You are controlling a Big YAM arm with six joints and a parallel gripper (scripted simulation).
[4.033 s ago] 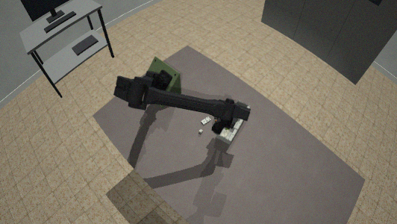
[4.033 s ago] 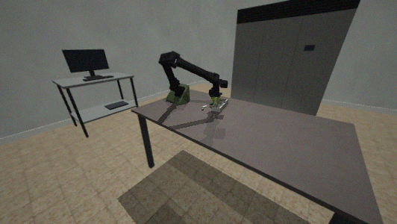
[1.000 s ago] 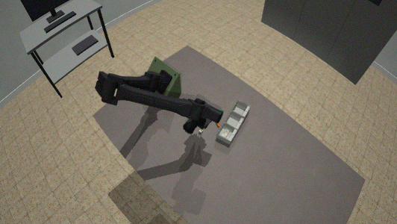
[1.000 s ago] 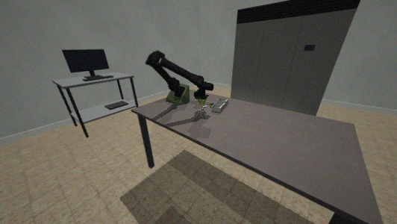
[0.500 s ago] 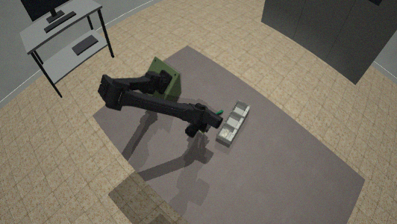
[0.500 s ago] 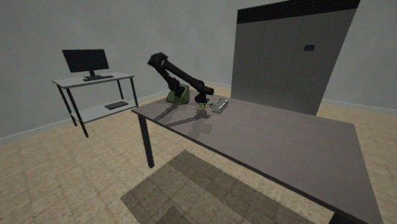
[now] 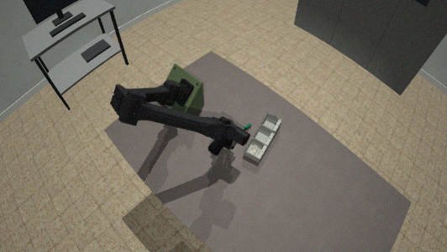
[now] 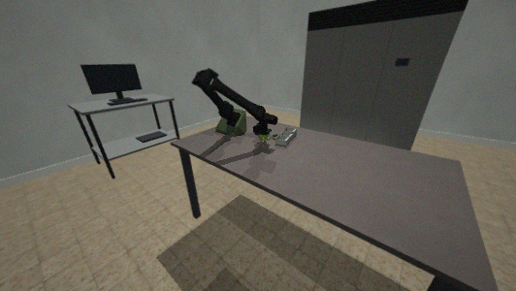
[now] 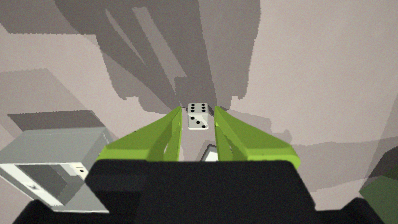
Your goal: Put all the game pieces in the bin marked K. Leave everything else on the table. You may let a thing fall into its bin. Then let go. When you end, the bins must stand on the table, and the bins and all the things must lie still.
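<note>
The orange cylinder is 3 cm ahead of my hand and 10 cm to the left of it. Round my hand: green cylinder 1 cm behind, 15 cm to the left; grey three-part bin 9 cm ahead, 16 cm to the left, 1 cm above; white die right at my hand.
</note>
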